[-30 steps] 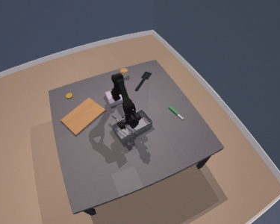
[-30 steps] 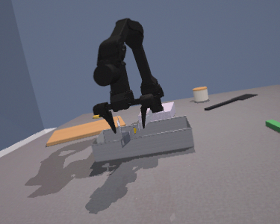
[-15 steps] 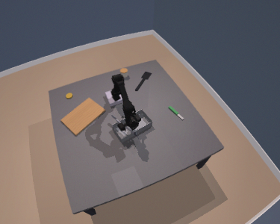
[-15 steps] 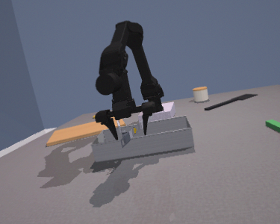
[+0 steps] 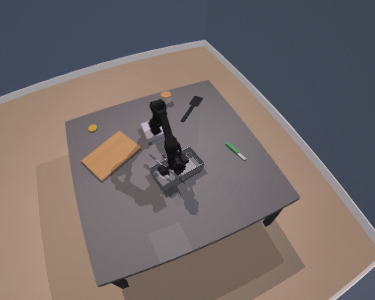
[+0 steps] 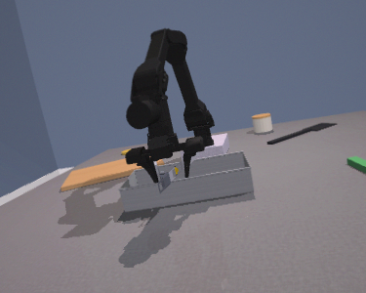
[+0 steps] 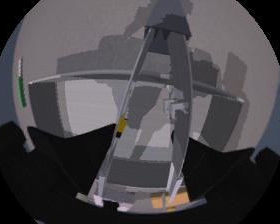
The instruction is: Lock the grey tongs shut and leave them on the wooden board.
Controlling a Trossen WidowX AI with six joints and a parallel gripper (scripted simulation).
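Right now my gripper tip is 20 mm past the grey roasting tin and 40 mm to the right of it. Also, from my gripper tip: wooden board: 380 mm behind, 270 mm to the right, 20 mm below; black spatula: 450 mm behind, 460 mm to the left, 30 mm below; capped cup: 630 mm behind, 340 mm to the left.
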